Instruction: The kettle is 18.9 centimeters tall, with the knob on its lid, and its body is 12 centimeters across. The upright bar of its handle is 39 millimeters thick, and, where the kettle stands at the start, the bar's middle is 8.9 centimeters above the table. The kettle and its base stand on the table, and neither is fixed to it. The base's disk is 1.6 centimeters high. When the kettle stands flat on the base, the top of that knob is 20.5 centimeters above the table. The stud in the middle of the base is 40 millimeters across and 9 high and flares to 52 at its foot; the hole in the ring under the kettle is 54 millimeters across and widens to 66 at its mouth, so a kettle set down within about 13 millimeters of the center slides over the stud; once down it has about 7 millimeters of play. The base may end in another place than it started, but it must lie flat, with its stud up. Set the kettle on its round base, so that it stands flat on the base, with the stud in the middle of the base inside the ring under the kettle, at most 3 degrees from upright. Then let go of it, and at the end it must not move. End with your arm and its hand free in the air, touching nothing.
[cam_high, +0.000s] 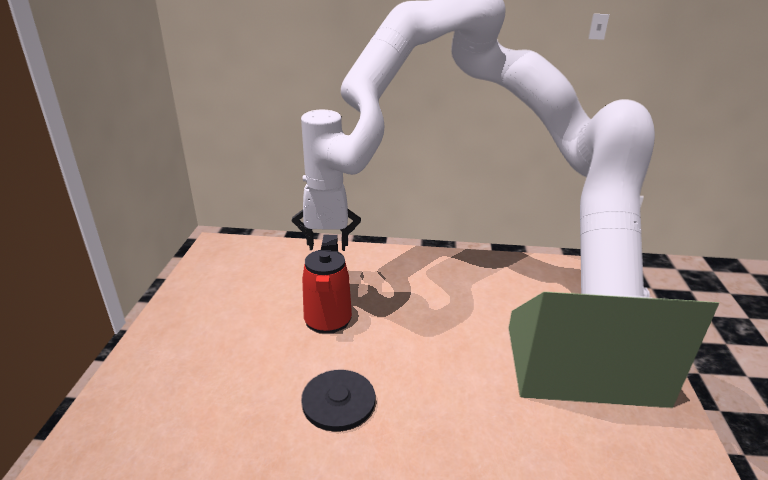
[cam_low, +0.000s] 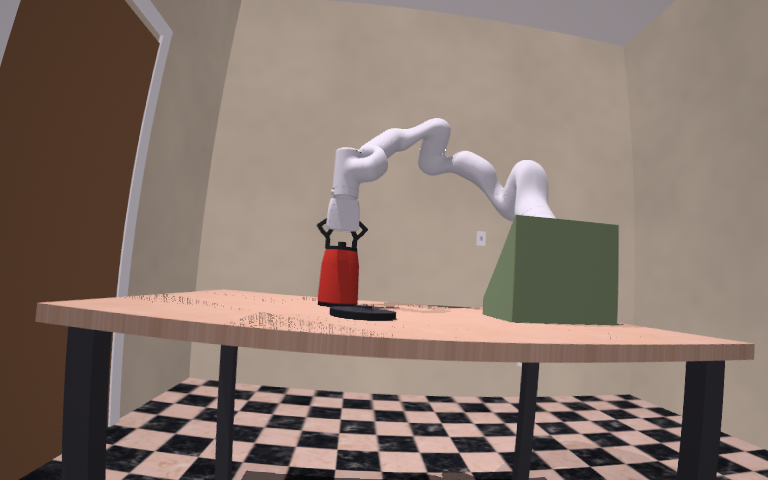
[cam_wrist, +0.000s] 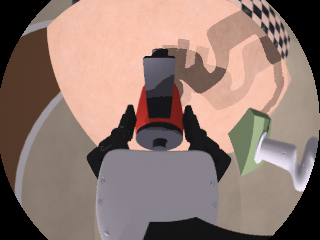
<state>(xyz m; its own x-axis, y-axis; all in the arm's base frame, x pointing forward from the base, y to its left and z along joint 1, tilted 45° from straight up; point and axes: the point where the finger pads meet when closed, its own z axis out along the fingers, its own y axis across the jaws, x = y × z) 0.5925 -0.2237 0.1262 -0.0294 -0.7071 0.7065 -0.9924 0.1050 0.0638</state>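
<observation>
Now: the red kettle 3 cm to the left of my hand and 8 cm below it. The rest, counted from my hand: round kettle base: 4 cm behind, 33 cm to the left, 16 cm below.
</observation>
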